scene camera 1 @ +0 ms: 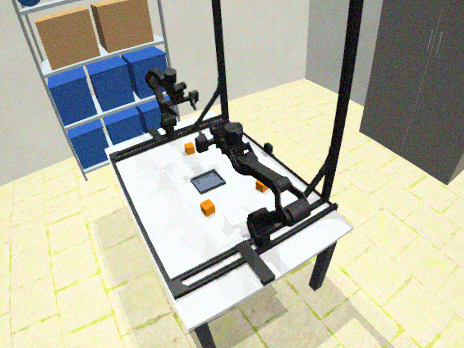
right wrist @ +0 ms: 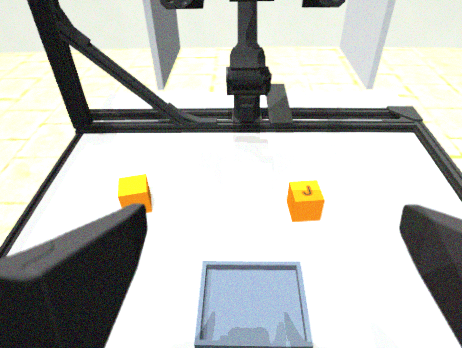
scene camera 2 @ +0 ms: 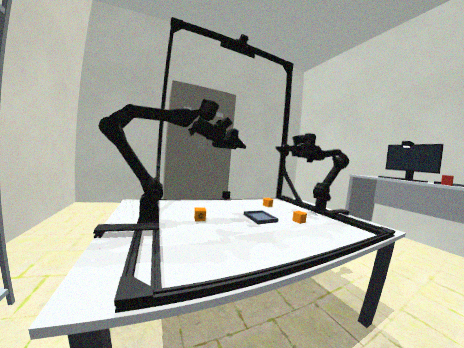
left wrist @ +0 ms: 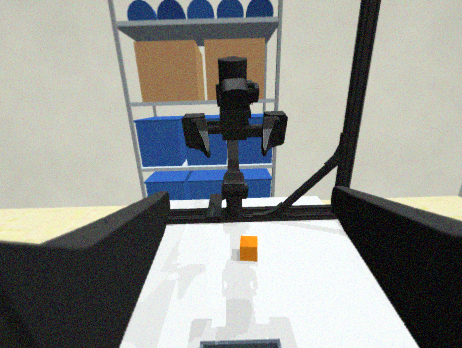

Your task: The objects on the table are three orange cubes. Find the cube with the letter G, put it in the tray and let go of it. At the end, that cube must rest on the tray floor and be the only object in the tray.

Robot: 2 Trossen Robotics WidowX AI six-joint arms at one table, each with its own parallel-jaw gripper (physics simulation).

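The G cube stands on the table near the right arm's base; a dark round letter shows on its side in scene camera 2. The J cube has its letter on top. A third cube shows no readable letter. The tray is empty. My left gripper is open, high above the table. My right gripper is open, high up, facing it.
The black frame rails edge the white table. Black uprights rise along one long side. The left arm reaches over the table beside the third cube in scene camera 1.
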